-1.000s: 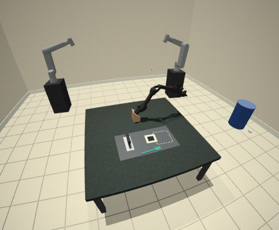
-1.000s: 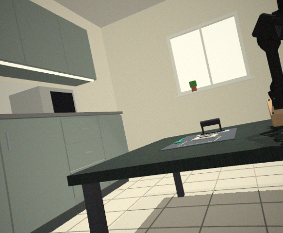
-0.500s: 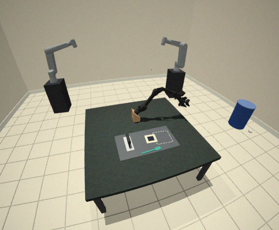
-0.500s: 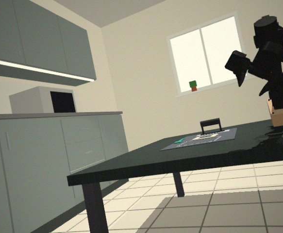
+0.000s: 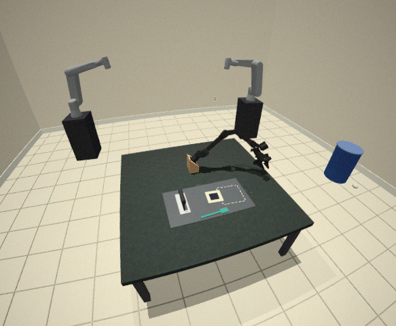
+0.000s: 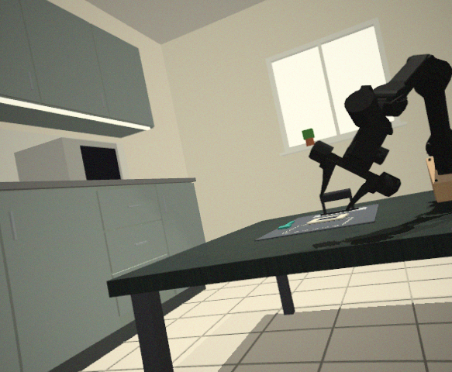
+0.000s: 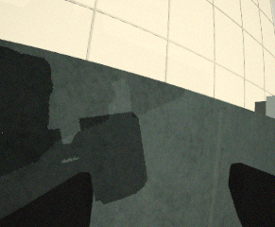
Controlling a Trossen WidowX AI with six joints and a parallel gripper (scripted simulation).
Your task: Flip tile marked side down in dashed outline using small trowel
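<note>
My gripper tip is now 31 cm short of the teal trowel, 53 cm to the left of it and 8 cm above it. The rest, counted from my gripper tip: grey mat (17 cm ahead, 57 cm to the right, 10 cm below); then tile (15 cm ahead, 52 cm to the right, 7 cm below).
</note>
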